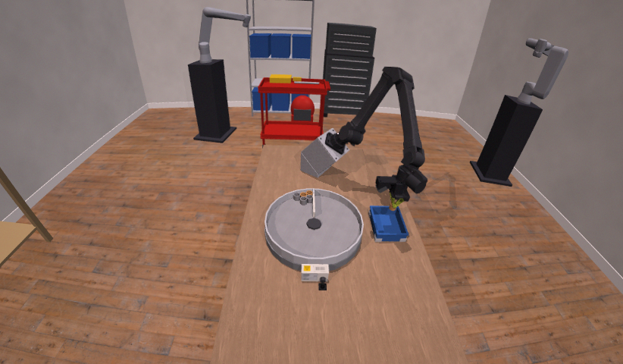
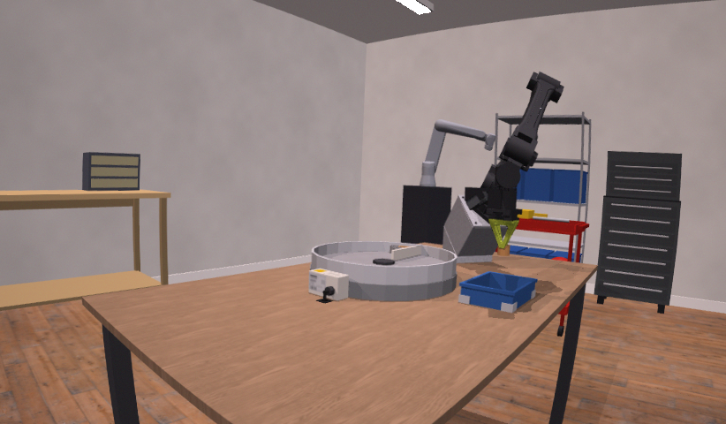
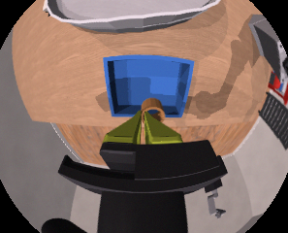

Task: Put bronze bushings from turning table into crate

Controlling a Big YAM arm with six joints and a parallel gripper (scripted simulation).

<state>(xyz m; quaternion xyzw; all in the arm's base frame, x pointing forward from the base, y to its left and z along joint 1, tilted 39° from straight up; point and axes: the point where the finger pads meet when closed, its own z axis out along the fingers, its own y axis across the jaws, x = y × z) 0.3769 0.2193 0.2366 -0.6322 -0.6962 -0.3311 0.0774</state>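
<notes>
The crate is 12 cm below my hand and 1 cm behind it. The rest, counted from my hand: turning table 34 cm to the right, 10 cm ahead, 9 cm below.
</notes>
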